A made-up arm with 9 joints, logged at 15 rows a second.
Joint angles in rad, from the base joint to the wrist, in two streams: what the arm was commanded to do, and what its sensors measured. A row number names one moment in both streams.
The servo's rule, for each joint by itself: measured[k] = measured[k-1] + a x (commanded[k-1-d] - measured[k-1]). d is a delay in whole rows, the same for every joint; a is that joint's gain. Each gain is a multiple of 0.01, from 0.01 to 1. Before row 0 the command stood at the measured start. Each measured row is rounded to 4 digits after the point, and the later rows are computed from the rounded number. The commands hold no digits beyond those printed.
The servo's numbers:
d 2
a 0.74 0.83 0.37 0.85 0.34 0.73 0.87 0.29 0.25
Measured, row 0: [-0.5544, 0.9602, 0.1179, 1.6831, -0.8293, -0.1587, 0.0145, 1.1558, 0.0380]
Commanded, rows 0 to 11: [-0.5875, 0.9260, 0.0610, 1.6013, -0.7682, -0.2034, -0.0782, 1.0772, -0.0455]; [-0.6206, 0.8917, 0.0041, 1.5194, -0.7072, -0.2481, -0.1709, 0.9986, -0.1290]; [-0.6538, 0.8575, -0.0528, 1.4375, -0.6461, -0.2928, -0.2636, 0.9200, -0.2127]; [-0.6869, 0.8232, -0.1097, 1.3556, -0.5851, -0.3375, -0.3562, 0.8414, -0.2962]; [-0.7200, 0.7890, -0.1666, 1.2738, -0.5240, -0.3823, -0.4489, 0.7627, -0.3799]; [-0.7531, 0.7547, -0.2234, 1.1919, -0.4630, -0.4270, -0.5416, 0.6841, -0.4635]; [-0.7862, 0.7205, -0.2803, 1.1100, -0.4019, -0.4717, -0.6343, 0.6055, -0.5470]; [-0.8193, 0.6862, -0.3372, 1.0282, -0.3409, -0.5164, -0.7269, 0.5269, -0.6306]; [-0.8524, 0.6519, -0.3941, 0.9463, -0.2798, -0.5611, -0.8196, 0.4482, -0.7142]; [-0.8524, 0.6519, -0.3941, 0.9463, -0.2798, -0.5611, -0.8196, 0.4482, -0.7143]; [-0.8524, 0.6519, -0.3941, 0.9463, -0.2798, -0.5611, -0.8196, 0.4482, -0.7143]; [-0.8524, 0.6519, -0.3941, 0.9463, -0.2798, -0.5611, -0.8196, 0.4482, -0.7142]
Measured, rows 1 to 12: [-0.5544, 0.9602, 0.1179, 1.6831, -0.8293, -0.1587, 0.0145, 1.1558, 0.0380]; [-0.5544, 0.9602, 0.1179, 1.6831, -0.8293, -0.1587, 0.0145, 1.1558, 0.0380]; [-0.5789, 0.9318, 0.0968, 1.6136, -0.8085, -0.1913, -0.0661, 1.1330, 0.0171]; [-0.6098, 0.8985, 0.0625, 1.5335, -0.7741, -0.2328, -0.1573, 1.0940, -0.0194]; [-0.6424, 0.8645, 0.0198, 1.4519, -0.7306, -0.2766, -0.2498, 1.0435, -0.0677]; [-0.6753, 0.8302, -0.0281, 1.3700, -0.6811, -0.3211, -0.3424, 0.9849, -0.1248]; [-0.7084, 0.7960, -0.0793, 1.2882, -0.6277, -0.3658, -0.4351, 0.9205, -0.1886]; [-0.7415, 0.7617, -0.1326, 1.2063, -0.5717, -0.4105, -0.5278, 0.8519, -0.2573]; [-0.7746, 0.7275, -0.1872, 1.1244, -0.5140, -0.4552, -0.6205, 0.7804, -0.3297]; [-0.8077, 0.6932, -0.2427, 1.0426, -0.4551, -0.4999, -0.7131, 0.7069, -0.4049]; [-0.8408, 0.6589, -0.2987, 0.9607, -0.3955, -0.5446, -0.8058, 0.6319, -0.4822]; [-0.8494, 0.6531, -0.3340, 0.9485, -0.3562, -0.5566, -0.8178, 0.5786, -0.5402]
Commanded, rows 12 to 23: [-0.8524, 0.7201, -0.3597, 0.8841, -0.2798, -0.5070, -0.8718, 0.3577, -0.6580]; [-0.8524, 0.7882, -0.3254, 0.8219, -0.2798, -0.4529, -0.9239, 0.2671, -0.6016]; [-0.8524, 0.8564, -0.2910, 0.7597, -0.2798, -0.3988, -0.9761, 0.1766, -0.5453]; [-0.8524, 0.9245, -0.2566, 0.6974, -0.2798, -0.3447, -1.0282, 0.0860, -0.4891]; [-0.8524, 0.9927, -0.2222, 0.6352, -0.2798, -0.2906, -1.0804, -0.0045, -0.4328]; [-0.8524, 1.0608, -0.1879, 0.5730, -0.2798, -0.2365, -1.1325, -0.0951, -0.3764]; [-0.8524, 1.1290, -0.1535, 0.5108, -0.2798, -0.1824, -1.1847, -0.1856, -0.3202]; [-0.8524, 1.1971, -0.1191, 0.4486, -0.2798, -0.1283, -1.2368, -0.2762, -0.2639]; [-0.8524, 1.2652, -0.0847, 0.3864, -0.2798, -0.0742, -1.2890, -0.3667, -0.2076]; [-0.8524, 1.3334, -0.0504, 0.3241, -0.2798, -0.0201, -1.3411, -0.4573, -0.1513]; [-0.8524, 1.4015, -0.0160, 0.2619, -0.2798, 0.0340, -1.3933, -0.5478, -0.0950]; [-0.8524, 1.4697, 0.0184, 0.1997, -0.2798, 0.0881, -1.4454, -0.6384, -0.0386]
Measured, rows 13 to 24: [-0.8516, 0.6521, -0.3562, 0.9466, -0.3302, -0.5599, -0.8194, 0.5408, -0.5837]; [-0.8522, 0.6519, -0.3702, 0.9463, -0.3131, -0.5608, -0.8196, 0.5139, -0.6163]; [-0.8523, 0.7085, -0.3663, 0.8934, -0.3018, -0.5215, -0.8650, 0.4686, -0.6267]; [-0.8524, 0.7747, -0.3512, 0.8326, -0.2943, -0.4714, -0.9162, 0.4102, -0.6204]; [-0.8524, 0.8425, -0.3289, 0.7706, -0.2894, -0.4184, -0.9683, 0.3425, -0.6016]; [-0.8524, 0.9106, -0.3021, 0.7084, -0.2861, -0.3646, -1.0204, 0.2681, -0.5735]; [-0.8524, 0.9787, -0.2725, 0.6462, -0.2840, -0.3106, -1.0726, 0.1890, -0.5383]; [-0.8524, 1.0468, -0.2412, 0.5840, -0.2826, -0.2565, -1.1247, 0.1066, -0.4978]; [-0.8524, 1.1150, -0.2088, 0.5218, -0.2816, -0.2024, -1.1769, 0.0219, -0.4534]; [-0.8524, 1.1831, -0.1756, 0.4596, -0.2810, -0.1483, -1.2290, -0.0645, -0.4060]; [-0.8524, 1.2512, -0.1420, 0.3974, -0.2806, -0.0942, -1.2812, -0.1521, -0.3564]; [-0.8524, 1.3194, -0.1081, 0.3351, -0.2803, -0.0401, -1.3333, -0.2406, -0.3051]
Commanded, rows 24 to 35: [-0.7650, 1.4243, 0.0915, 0.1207, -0.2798, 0.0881, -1.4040, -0.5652, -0.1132]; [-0.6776, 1.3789, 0.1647, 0.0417, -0.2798, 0.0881, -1.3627, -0.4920, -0.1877]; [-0.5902, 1.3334, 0.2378, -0.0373, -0.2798, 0.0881, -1.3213, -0.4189, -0.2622]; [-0.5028, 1.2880, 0.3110, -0.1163, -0.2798, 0.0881, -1.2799, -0.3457, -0.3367]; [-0.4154, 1.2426, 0.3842, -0.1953, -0.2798, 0.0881, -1.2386, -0.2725, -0.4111]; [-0.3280, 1.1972, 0.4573, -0.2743, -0.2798, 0.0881, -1.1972, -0.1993, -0.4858]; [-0.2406, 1.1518, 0.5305, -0.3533, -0.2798, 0.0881, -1.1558, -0.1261, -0.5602]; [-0.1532, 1.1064, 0.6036, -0.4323, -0.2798, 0.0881, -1.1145, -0.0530, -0.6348]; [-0.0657, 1.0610, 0.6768, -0.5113, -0.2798, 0.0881, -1.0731, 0.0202, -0.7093]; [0.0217, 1.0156, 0.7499, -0.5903, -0.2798, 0.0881, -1.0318, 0.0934, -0.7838]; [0.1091, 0.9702, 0.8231, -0.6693, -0.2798, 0.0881, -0.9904, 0.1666, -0.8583]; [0.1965, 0.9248, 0.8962, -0.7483, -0.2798, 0.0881, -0.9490, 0.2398, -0.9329]
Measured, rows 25 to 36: [-0.8524, 1.3875, -0.0740, 0.2729, -0.2801, 0.0140, -1.3855, -0.3297, -0.2526]; [-0.8524, 1.4557, -0.0398, 0.2107, -0.2800, 0.0681, -1.4376, -0.4192, -0.1991]; [-0.7877, 1.4296, 0.0088, 0.1342, -0.2799, 0.0827, -1.4084, -0.4615, -0.1776]; [-0.7062, 1.3875, 0.0665, 0.0556, -0.2799, 0.0866, -1.3686, -0.4703, -0.1801]; [-0.6204, 1.3426, 0.1299, -0.0234, -0.2799, 0.0877, -1.3274, -0.4554, -0.2006]; [-0.5334, 1.2973, 0.1969, -0.1024, -0.2799, 0.0880, -1.2861, -0.4236, -0.2346]; [-0.4461, 1.2519, 0.2662, -0.1814, -0.2799, 0.0881, -1.2448, -0.3798, -0.2787]; [-0.3587, 1.2065, 0.3369, -0.2604, -0.2799, 0.0881, -1.2034, -0.3275, -0.3305]; [-0.2713, 1.1611, 0.4085, -0.3394, -0.2799, 0.0881, -1.1620, -0.2691, -0.3879]; [-0.1839, 1.1157, 0.4807, -0.4184, -0.2799, 0.0881, -1.1207, -0.2064, -0.4496]; [-0.0964, 1.0703, 0.5533, -0.4974, -0.2799, 0.0881, -1.0793, -0.1407, -0.5145]; [-0.0090, 1.0249, 0.6260, -0.5764, -0.2799, 0.0881, -1.0380, -0.0728, -0.5818]
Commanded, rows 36 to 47: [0.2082, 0.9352, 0.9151, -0.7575, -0.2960, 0.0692, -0.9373, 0.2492, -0.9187]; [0.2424, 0.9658, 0.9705, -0.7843, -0.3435, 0.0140, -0.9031, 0.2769, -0.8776]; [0.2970, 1.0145, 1.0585, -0.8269, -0.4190, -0.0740, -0.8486, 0.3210, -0.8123]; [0.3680, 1.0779, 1.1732, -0.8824, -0.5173, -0.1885, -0.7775, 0.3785, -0.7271]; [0.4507, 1.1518, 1.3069, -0.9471, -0.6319, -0.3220, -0.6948, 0.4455, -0.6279]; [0.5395, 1.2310, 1.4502, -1.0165, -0.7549, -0.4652, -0.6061, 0.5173, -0.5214]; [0.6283, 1.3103, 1.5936, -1.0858, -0.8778, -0.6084, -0.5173, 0.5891, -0.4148]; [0.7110, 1.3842, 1.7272, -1.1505, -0.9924, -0.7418, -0.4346, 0.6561, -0.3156]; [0.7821, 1.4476, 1.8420, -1.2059, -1.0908, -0.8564, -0.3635, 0.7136, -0.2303]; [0.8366, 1.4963, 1.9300, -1.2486, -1.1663, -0.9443, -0.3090, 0.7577, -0.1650]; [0.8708, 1.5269, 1.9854, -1.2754, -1.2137, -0.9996, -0.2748, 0.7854, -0.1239]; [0.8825, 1.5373, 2.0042, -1.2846, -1.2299, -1.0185, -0.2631, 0.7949, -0.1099]
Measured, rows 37 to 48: [0.0784, 0.9795, 0.6989, -0.6554, -0.2799, 0.0881, -0.9966, -0.0034, -0.6509]; [0.1658, 0.9341, 0.7719, -0.7344, -0.2799, 0.0881, -0.9552, 0.0671, -0.7214]; [0.1972, 0.9350, 0.8249, -0.7540, -0.2854, 0.0743, -0.9396, 0.1199, -0.7707]; [0.2306, 0.9606, 0.8788, -0.7798, -0.3052, 0.0303, -0.9078, 0.1654, -0.7974]; [0.2797, 1.0053, 0.9453, -0.8198, -0.3439, -0.0458, -0.8563, 0.2105, -0.8011]; [0.3450, 1.0656, 1.0296, -0.8730, -0.4029, -0.1500, -0.7877, 0.2592, -0.7826]; [0.4232, 1.1371, 1.1322, -0.9360, -0.4808, -0.2756, -0.7069, 0.3132, -0.7439]; [0.5093, 1.2150, 1.2499, -1.0044, -0.5740, -0.4140, -0.6192, 0.3724, -0.6883]; [0.5974, 1.2941, 1.3771, -1.0736, -0.6773, -0.5559, -0.5305, 0.4352, -0.6199]; [0.6815, 1.3689, 1.5066, -1.1390, -0.7844, -0.6916, -0.4471, 0.4993, -0.5438]; [0.7559, 1.4342, 1.6307, -1.1959, -0.8886, -0.8119, -0.3744, 0.5614, -0.4654]; [0.8156, 1.4857, 1.7414, -1.2407, -0.9830, -0.9086, -0.3175, 0.6183, -0.3903]
